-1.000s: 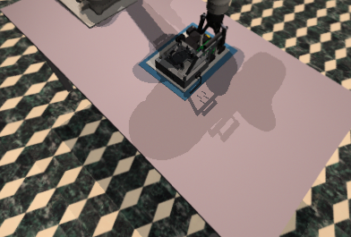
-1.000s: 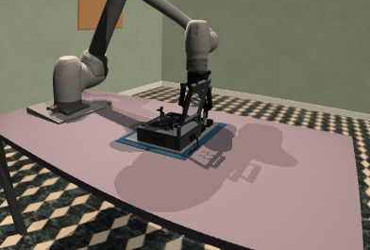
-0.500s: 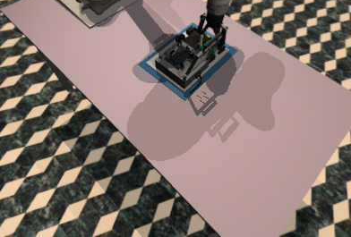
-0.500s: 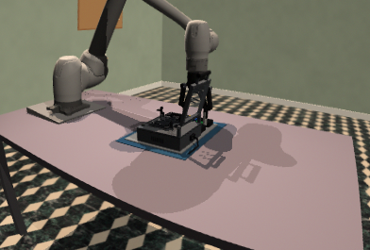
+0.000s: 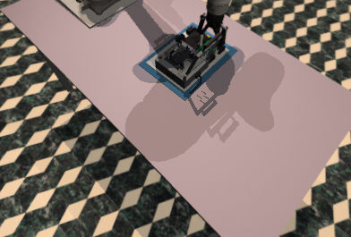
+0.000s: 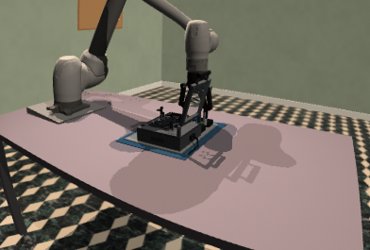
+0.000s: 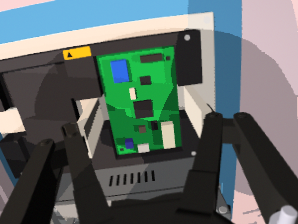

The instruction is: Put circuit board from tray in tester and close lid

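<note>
Now: the green circuit board 20 mm below my hand. From my hand the other things lie so: clear lid (180 mm to the right, 140 mm above, 70 mm ahead); then black tester (130 mm to the right, 70 mm above, 20 mm behind).
</note>
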